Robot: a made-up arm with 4 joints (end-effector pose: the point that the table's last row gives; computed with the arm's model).
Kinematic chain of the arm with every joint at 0, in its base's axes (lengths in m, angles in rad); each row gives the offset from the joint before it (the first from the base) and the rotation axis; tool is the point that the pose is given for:
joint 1: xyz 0 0 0.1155 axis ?
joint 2: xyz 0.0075 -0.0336 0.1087 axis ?
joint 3: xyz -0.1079 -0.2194 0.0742 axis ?
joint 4: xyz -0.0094 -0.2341 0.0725 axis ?
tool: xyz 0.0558 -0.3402 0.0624
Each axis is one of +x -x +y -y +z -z.
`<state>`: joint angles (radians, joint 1 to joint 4).
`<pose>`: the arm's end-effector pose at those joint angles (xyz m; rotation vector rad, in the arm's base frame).
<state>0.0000 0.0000 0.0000 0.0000</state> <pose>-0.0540 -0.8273 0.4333 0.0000 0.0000 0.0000</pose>
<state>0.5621 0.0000 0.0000 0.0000</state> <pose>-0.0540 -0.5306 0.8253 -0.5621 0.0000 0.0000</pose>
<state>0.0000 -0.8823 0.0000 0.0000</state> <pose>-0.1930 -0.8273 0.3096 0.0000 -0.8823 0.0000</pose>
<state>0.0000 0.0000 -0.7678 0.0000</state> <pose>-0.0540 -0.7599 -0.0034 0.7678 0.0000 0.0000</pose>
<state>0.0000 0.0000 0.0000 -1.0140</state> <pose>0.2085 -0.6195 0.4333 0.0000 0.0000 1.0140</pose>
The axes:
joint 1: -x
joint 2: +y
joint 3: -x
joint 4: -z

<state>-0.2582 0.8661 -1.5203 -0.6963</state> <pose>-0.1872 -0.3346 -0.2268 1.7880 0.1792 -0.0865</pose>
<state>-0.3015 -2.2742 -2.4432 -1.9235</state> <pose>-0.0570 -0.3646 0.3095 0.2801 1.3570 -1.2108</pose>
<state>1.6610 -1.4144 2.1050 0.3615</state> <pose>-0.5132 -0.0108 -0.0385 1.6229 2.0458 0.2681</pose>
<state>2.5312 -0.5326 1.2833 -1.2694</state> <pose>0.0063 0.4833 -0.2203 2.2300 -0.9543 0.1687</pose>
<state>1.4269 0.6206 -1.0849 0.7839</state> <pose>-0.4359 -0.0530 0.7267 -0.4052 0.0556 -1.3664</pose>
